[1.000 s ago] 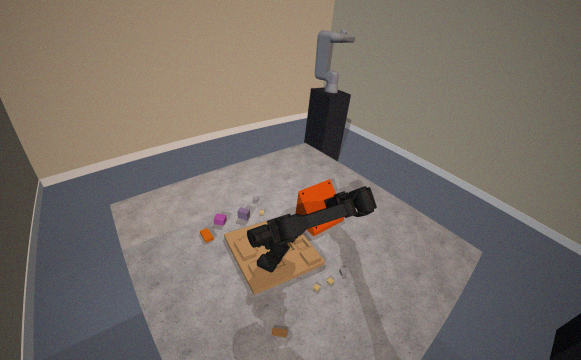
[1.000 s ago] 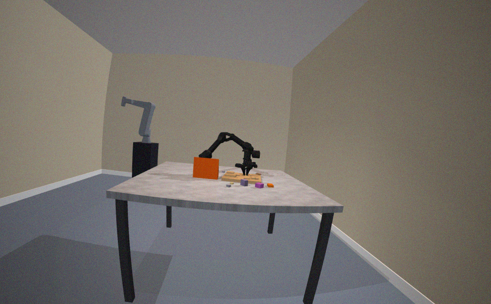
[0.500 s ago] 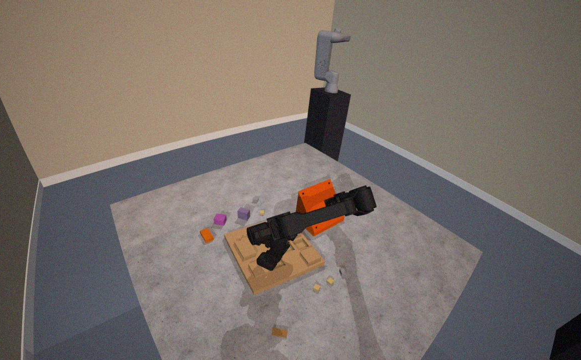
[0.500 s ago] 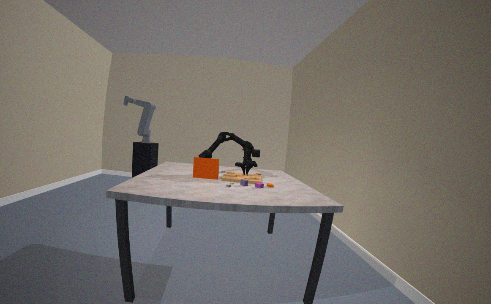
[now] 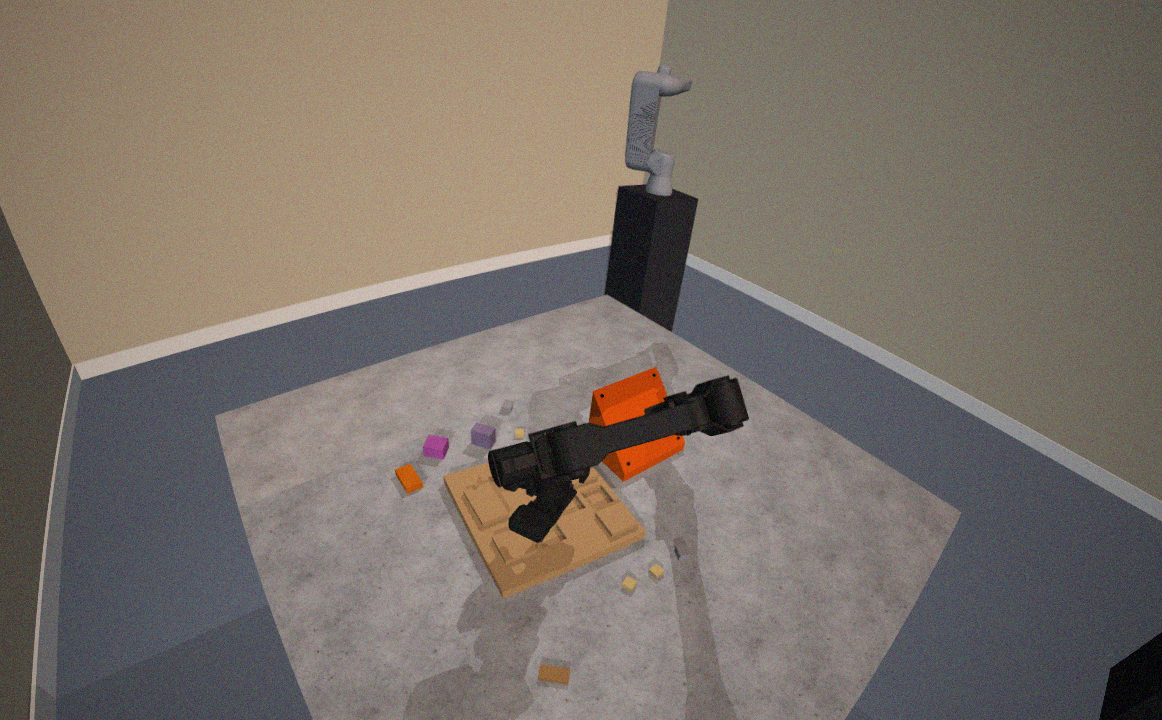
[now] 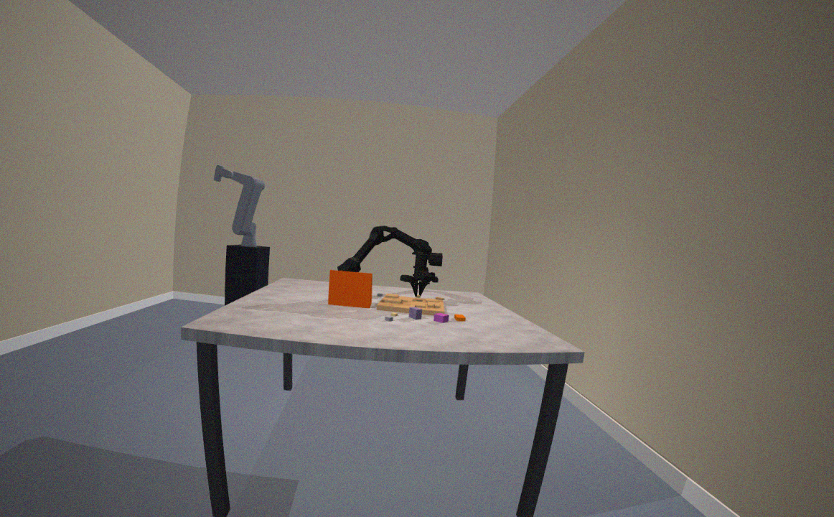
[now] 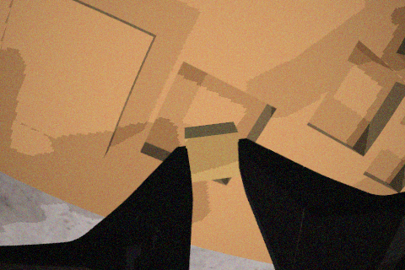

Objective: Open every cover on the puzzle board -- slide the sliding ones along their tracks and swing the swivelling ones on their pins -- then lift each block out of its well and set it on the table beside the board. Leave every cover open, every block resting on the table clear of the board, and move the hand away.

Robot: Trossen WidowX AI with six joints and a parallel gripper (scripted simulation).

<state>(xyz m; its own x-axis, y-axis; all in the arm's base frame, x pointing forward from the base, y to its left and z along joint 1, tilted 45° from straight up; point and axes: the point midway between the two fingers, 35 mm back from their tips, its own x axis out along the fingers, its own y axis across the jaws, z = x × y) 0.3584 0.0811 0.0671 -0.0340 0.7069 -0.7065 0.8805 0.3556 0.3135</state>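
Now: gripper tip 20 mm past the tan puzzle board, 50 mm to the left of it and 20 mm above it. Round my gripper tip: magenta block (80 mm ahead, 320 mm to the right, 30 mm below); then purple block (20 mm behind, 300 mm to the right, 20 mm below); then orange block (170 mm ahead, 270 mm to the right, 40 mm below).
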